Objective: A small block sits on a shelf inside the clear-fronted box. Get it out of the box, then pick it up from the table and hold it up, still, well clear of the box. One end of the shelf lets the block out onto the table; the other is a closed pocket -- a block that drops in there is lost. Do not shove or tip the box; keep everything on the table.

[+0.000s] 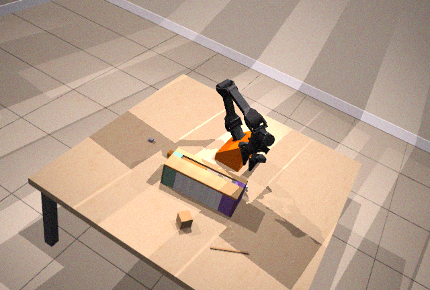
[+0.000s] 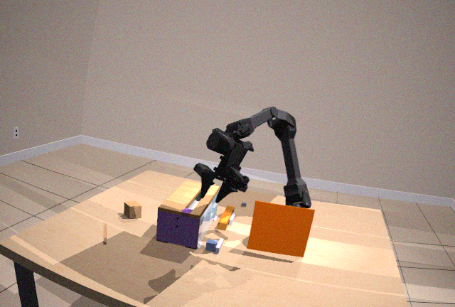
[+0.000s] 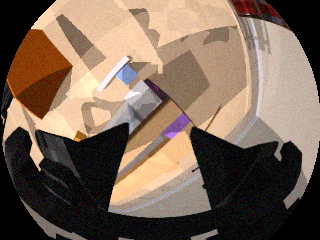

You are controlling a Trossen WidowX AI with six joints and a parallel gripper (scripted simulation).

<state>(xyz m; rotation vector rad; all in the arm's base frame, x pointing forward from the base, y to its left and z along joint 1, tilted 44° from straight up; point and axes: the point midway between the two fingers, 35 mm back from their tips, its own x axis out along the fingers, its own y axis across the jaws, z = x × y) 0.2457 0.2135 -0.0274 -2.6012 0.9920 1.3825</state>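
Right now the small blue block is 30 mm behind my gripper tip and 160 mm below it. From my gripper tip the other things lie so: brown cube (340 mm ahead, 90 mm to the right, 150 mm below); thin stick (320 mm ahead, 150 mm to the left, 170 mm below); box (80 mm ahead, 150 mm to the right, 120 mm below).
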